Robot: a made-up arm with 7 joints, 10 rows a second.
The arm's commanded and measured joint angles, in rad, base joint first. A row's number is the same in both.
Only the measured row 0 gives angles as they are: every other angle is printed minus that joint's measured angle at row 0.
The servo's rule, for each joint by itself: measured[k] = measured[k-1] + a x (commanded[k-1-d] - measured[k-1]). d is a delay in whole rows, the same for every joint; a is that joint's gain. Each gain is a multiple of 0.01, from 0.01 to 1. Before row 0 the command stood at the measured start. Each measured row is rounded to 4 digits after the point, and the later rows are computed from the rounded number. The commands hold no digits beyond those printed.
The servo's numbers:
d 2
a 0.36 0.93 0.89 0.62 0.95 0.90 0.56
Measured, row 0:
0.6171, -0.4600, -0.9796, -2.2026, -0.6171, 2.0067, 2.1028
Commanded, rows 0 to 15:
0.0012, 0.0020, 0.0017, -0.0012, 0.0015, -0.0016, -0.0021
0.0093, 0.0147, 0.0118, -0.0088, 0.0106, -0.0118, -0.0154
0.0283, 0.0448, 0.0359, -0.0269, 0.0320, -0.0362, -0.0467
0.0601, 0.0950, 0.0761, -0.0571, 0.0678, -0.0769, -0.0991
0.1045, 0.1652, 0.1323, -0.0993, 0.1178, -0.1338, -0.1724
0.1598, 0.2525, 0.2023, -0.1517, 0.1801, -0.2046, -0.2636
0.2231, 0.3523, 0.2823, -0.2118, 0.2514, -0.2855, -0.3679
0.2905, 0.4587, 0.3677, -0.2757, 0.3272, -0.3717, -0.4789
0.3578, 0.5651, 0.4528, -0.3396, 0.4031, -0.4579, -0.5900
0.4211, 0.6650, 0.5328, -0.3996, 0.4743, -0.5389, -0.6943
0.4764, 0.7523, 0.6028, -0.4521, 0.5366, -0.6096, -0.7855
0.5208, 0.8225, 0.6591, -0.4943, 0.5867, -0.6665, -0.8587
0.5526, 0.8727, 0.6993, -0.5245, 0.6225, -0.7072, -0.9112
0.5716, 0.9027, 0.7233, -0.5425, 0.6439, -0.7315, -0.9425
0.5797, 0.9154, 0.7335, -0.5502, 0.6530, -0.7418, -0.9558
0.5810, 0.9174, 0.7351, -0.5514, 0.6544, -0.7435, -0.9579
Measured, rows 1 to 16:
0.0000, 0.0000, 0.0000, 0.0000, 0.0000, 0.0000, 0.0000
0.0000, 0.0000, 0.0000, 0.0000, 0.0000, 0.0000, 0.0000
0.0004, 0.0019, 0.0015, -0.0007, 0.0014, -0.0014, -0.0012
0.0036, 0.0138, 0.0107, -0.0057, 0.0101, -0.0108, -0.0092
0.0125, 0.0426, 0.0331, -0.0188, 0.0309, -0.0337, -0.0302
0.0296, 0.0913, 0.0714, -0.0425, 0.0660, -0.0726, -0.0688
0.0566, 0.1600, 0.1256, -0.0777, 0.1152, -0.1277, -0.1268
0.0938, 0.2460, 0.1939, -0.1236, 0.1769, -0.1969, -0.2034
0.1403, 0.3449, 0.2726, -0.1783, 0.2477, -0.2766, -0.2955
0.1944, 0.4507, 0.3572, -0.2387, 0.3232, -0.3622, -0.3982
0.2532, 0.5571, 0.4423, -0.3013, 0.3991, -0.4483, -0.5056
0.3136, 0.6574, 0.5228, -0.3622, 0.4705, -0.5298, -0.6113
0.3722, 0.7457, 0.5940, -0.4179, 0.5333, -0.6016, -0.7089
0.4257, 0.8171, 0.6519, -0.4653, 0.5840, -0.6600, -0.7928
0.4714, 0.8688, 0.6941, -0.5020, 0.6206, -0.7025, -0.8591
0.5075, 0.9003, 0.7201, -0.5271, 0.6427, -0.7286, -0.9058

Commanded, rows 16 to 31:
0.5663, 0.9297, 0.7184, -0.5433, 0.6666, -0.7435, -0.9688
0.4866, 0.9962, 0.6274, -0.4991, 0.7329, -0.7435, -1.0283
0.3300, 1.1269, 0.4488, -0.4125, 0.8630, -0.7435, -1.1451
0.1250, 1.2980, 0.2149, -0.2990, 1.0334, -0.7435, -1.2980
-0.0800, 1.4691, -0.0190, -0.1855, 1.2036, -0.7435, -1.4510
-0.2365, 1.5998, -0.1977, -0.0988, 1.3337, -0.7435, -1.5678
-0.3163, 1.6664, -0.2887, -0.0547, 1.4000, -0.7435, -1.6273
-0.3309, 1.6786, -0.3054, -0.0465, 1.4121, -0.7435, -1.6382
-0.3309, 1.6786, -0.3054, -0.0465, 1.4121, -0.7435, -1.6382
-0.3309, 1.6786, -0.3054, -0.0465, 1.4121, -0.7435, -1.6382
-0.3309, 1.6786, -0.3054, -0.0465, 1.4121, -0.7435, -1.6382
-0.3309, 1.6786, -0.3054, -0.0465, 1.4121, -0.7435, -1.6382
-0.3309, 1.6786, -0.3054, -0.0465, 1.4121, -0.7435, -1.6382
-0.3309, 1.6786, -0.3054, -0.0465, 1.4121, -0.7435, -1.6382
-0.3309, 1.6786, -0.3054, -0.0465, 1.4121, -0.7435, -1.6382
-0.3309, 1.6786, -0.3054, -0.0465, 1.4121, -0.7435, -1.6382
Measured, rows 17 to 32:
0.5335, 0.9143, 0.7320, -0.5414, 0.6525, -0.7405, -0.9338
0.5506, 0.9172, 0.7348, -0.5476, 0.6543, -0.7432, -0.9473
0.5563, 0.9288, 0.7202, -0.5449, 0.6660, -0.7435, -0.9593
0.5312, 0.9915, 0.6376, -0.5165, 0.7296, -0.7435, -0.9979
0.4588, 1.1174, 0.4696, -0.4520, 0.8563, -0.7435, -1.0803
0.3386, 1.2854, 0.2429, -0.3571, 1.0245, -0.7435, -1.2022
0.1879, 1.4562, 0.0098, -0.2507, 1.1946, -0.7435, -1.3415
0.0351, 1.5897, -0.1749, -0.1565, 1.3267, -0.7435, -1.4682
-0.0914, 1.6610, -0.2762, -0.0934, 1.3963, -0.7435, -1.5573
-0.1776, 1.6774, -0.3022, -0.0643, 1.4113, -0.7435, -1.6026
-0.2328, 1.6785, -0.3050, -0.0533, 1.4121, -0.7435, -1.6225
-0.2681, 1.6786, -0.3054, -0.0491, 1.4121, -0.7435, -1.6313
-0.2907, 1.6786, -0.3054, -0.0475, 1.4121, -0.7435, -1.6352
-0.3052, 1.6786, -0.3054, -0.0469, 1.4121, -0.7435, -1.6369
-0.3145, 1.6786, -0.3054, -0.0467, 1.4121, -0.7435, -1.6376
-0.3204, 1.6786, -0.3054, -0.0466, 1.4121, -0.7435, -1.6379

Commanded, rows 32 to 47:
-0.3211, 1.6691, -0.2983, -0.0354, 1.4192, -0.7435, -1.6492
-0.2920, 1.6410, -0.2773, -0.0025, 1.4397, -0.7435, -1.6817
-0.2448, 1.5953, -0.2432, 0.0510, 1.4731, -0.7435, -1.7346
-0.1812, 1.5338, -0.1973, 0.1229, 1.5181, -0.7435, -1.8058
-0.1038, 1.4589, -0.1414, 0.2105, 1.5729, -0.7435, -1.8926
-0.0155, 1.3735, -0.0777, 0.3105, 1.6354, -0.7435, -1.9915
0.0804, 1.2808, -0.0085, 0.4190, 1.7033, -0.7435, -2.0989
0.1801, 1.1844, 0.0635, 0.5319, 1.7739, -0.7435, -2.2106
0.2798, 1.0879, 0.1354, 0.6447, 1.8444, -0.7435, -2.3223
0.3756, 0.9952, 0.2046, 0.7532, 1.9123, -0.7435, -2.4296
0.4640, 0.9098, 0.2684, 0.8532, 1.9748, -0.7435, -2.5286
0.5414, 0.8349, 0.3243, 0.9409, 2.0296, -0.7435, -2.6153
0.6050, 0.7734, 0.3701, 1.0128, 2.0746, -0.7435, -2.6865
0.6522, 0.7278, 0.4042, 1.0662, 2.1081, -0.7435, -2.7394
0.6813, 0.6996, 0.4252, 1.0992, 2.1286, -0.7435, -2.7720
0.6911, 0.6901, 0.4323, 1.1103, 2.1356, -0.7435, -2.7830
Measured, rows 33 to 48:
-0.3242, 1.6786, -0.3054, -0.0465, 1.4121, -0.7435, -1.6381
-0.3266, 1.6786, -0.3054, -0.0465, 1.4121, -0.7435, -1.6382
-0.3246, 1.6698, -0.2991, -0.0396, 1.4188, -0.7435, -1.6444
-0.3129, 1.6430, -0.2797, -0.0166, 1.4387, -0.7435, -1.6653
-0.2884, 1.5986, -0.2472, 0.0253, 1.4714, -0.7435, -1.7041
-0.2498, 1.5383, -0.2028, 0.0858, 1.5158, -0.7435, -1.7611
-0.1972, 1.4645, -0.1482, 0.1631, 1.5700, -0.7435, -1.8347
-0.1318, 1.3799, -0.0855, 0.2545, 1.6321, -0.7435, -1.9225
-0.0554, 1.2877, -0.0170, 0.3565, 1.6997, -0.7435, -2.0213
0.0294, 1.1916, 0.0546, 0.4652, 1.7702, -0.7435, -2.1273
0.1195, 1.0952, 0.1265, 0.5765, 1.8407, -0.7435, -2.2365
0.2117, 1.0022, 0.1960, 0.6861, 1.9087, -0.7435, -2.3446
0.3025, 0.9163, 0.2604, 0.7897, 1.9715, -0.7435, -2.4476
0.3885, 0.8406, 0.3173, 0.8834, 2.0267, -0.7435, -2.5415
0.4664, 0.7781, 0.3643, 0.9636, 2.0722, -0.7435, -2.6227
0.5333, 0.7313, 0.3998, 1.0272, 2.1063, -0.7435, -2.6881

